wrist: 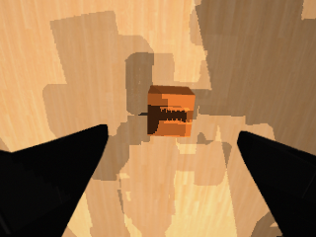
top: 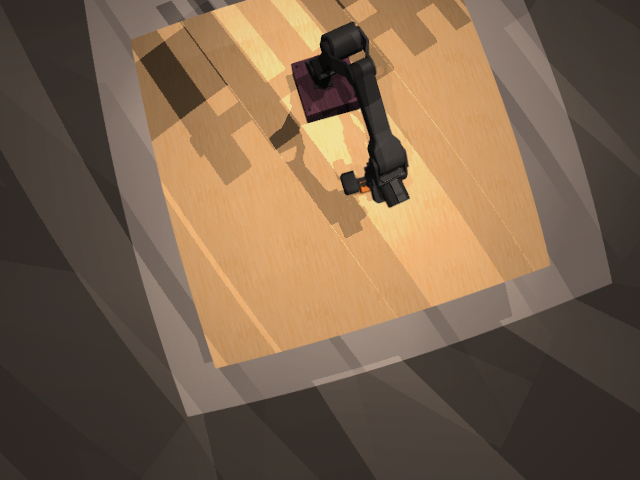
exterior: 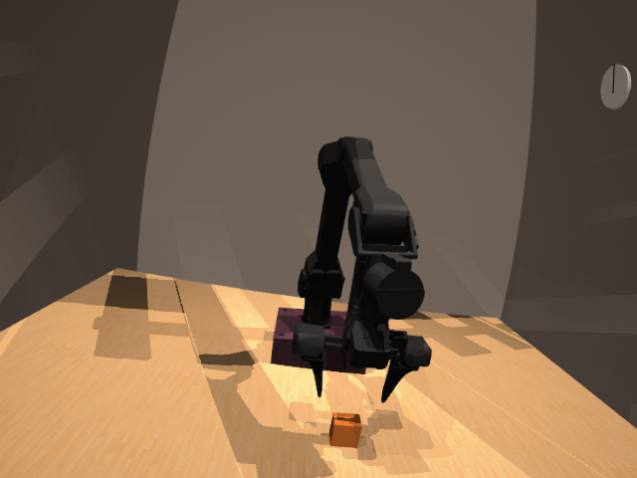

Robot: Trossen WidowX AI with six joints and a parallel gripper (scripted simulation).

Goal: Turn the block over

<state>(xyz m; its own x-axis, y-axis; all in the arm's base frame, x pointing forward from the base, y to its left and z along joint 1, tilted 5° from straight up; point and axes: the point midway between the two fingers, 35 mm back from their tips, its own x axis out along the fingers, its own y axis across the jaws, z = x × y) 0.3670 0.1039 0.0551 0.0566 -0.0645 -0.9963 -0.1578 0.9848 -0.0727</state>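
Now: the block 60 mm below my gripper tip and 10 mm behind it.
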